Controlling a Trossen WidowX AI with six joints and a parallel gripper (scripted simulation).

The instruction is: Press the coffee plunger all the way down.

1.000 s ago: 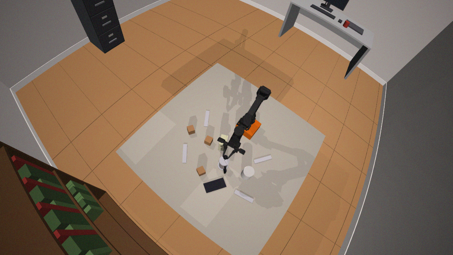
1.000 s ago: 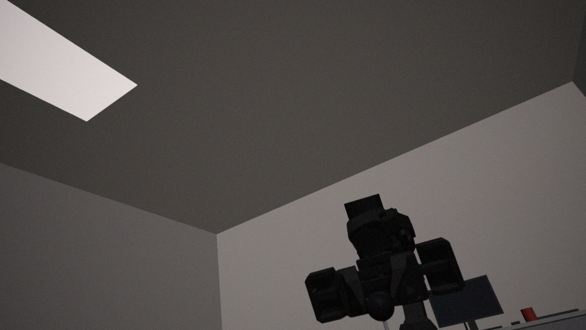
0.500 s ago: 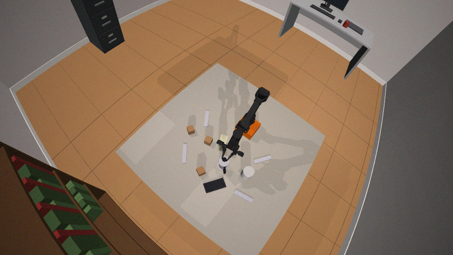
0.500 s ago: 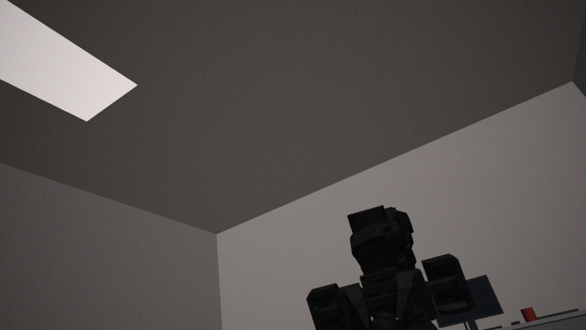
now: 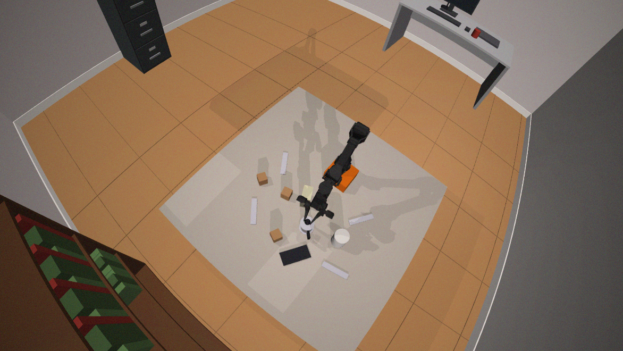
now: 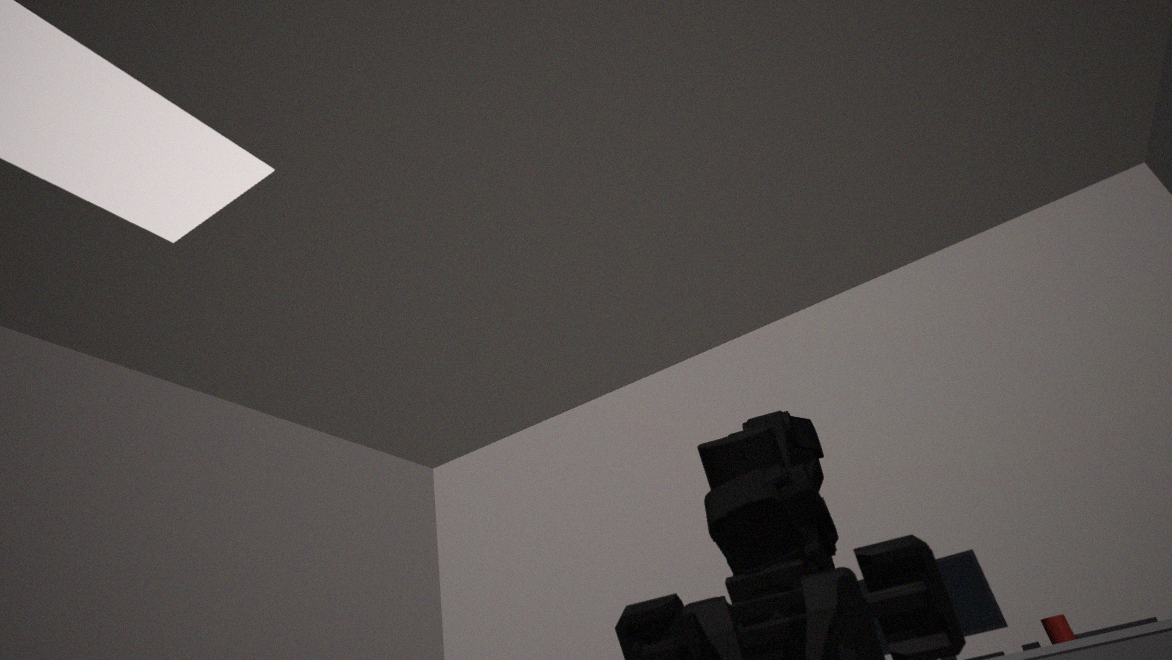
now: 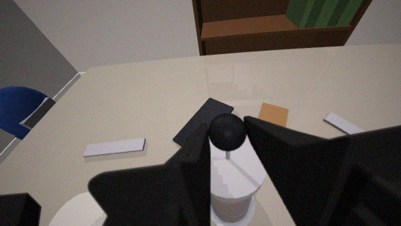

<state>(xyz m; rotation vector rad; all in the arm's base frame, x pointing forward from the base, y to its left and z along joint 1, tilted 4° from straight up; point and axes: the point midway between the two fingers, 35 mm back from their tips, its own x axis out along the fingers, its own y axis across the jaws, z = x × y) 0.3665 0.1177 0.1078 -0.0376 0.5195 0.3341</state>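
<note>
The coffee press is 90 mm below my gripper tip, 10 mm to the left of it and 10 mm behind it. Also, from my gripper tip: pale yellow block: 140 mm behind, 130 mm to the right, 120 mm below; then dark flat slab: 180 mm below, 110 mm ahead, 60 mm to the left; then white cylinder: 150 mm to the left, 130 mm below, 110 mm behind.
</note>
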